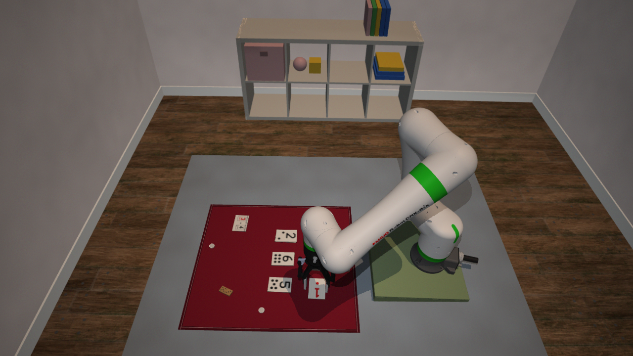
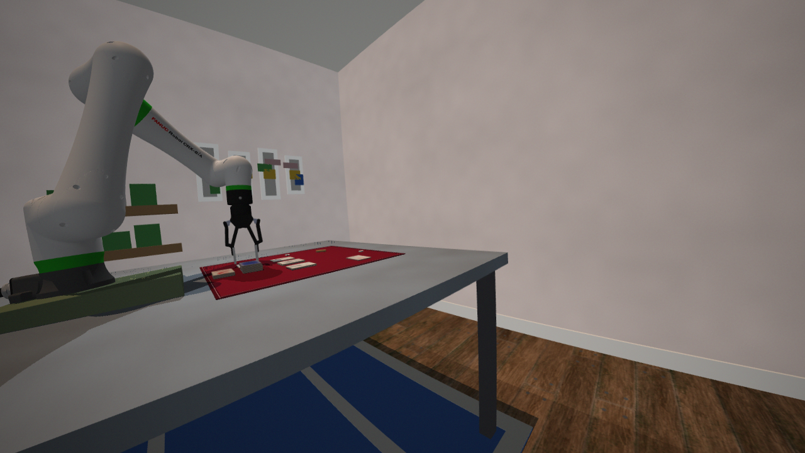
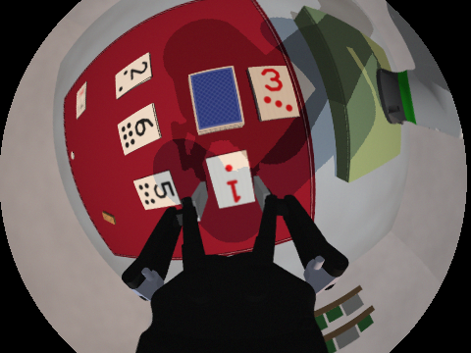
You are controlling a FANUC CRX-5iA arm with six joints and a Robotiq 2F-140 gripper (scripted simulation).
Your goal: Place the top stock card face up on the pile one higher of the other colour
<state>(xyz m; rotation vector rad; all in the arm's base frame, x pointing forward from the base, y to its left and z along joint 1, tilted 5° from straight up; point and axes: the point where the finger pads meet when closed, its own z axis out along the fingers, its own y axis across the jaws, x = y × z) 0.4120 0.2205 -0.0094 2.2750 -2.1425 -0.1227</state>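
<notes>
My hand is 16 cm short of the black 6 card, 11 cm to the left of it and 4 cm above it. Also, from my hand: red 3 card (15 cm to the right, 7 cm behind, 3 cm below); red card cloth (19 cm ahead, 10 cm to the right, 5 cm below); black 5 card (14 cm ahead, 4 cm below, 1 cm to the left).
</notes>
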